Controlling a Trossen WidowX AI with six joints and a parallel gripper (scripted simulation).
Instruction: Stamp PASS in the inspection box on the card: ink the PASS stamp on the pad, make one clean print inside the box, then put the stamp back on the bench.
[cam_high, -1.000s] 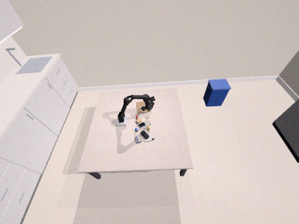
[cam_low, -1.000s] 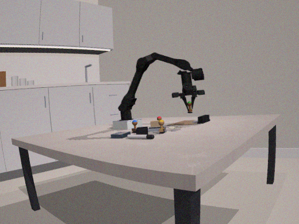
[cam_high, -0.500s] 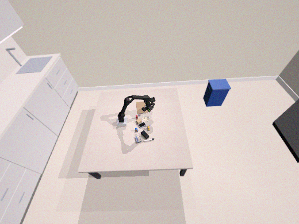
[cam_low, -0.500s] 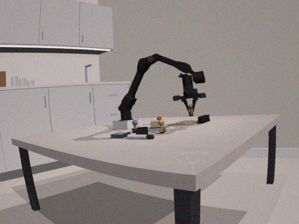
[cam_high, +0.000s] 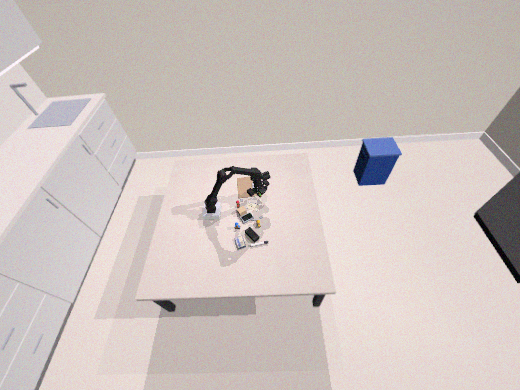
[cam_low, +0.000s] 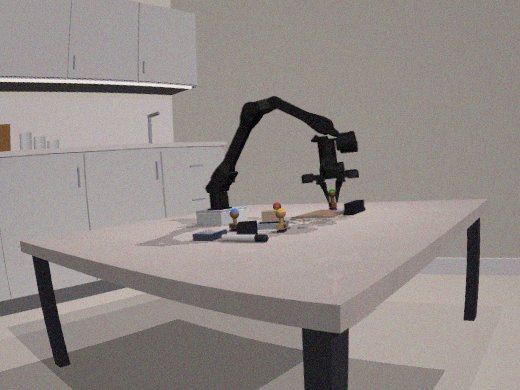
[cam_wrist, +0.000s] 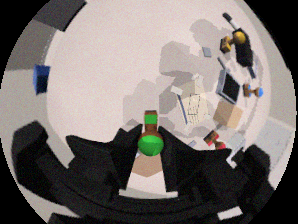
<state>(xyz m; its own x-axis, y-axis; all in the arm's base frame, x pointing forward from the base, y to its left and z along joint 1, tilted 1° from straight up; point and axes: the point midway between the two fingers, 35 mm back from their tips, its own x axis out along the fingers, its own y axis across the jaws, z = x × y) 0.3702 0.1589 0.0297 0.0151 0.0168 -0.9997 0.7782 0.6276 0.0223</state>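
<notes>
Right now my gripper tip is 50 mm past the pale card, 90 mm to the left of it and 50 mm above it. From my gripper tip the other things lie so: black block (140 mm to the left, 40 mm below); then green-knobbed stamp (right at my gripper tip); then red-knobbed stamp (170 mm behind, 80 mm to the right, 30 mm below).
</notes>
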